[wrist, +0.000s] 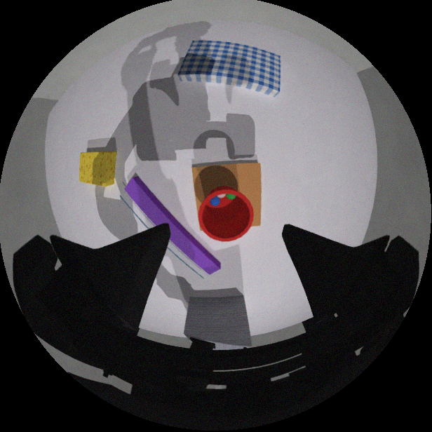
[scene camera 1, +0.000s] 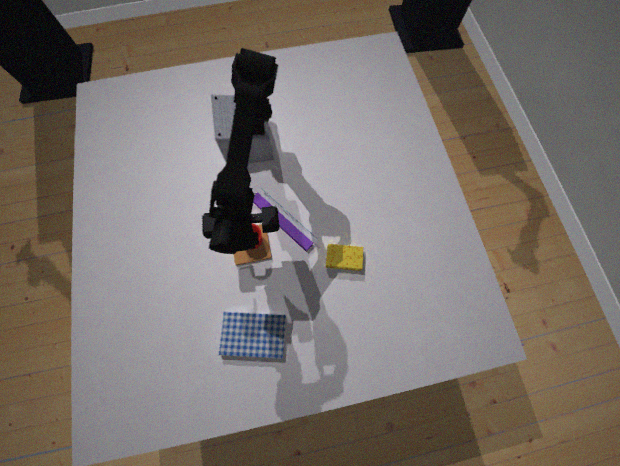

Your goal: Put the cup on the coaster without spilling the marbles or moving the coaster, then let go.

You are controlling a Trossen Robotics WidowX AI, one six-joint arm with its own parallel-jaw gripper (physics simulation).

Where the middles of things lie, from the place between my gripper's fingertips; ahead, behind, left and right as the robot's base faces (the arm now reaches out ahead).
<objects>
Now: the red cup (wrist: 230, 219) 2 cm behind my hand and 10 cm below it. Round my hand: orange-brown coaster (wrist: 244, 177): 1 cm behind, 1 cm to the right, 14 cm below.
</objects>
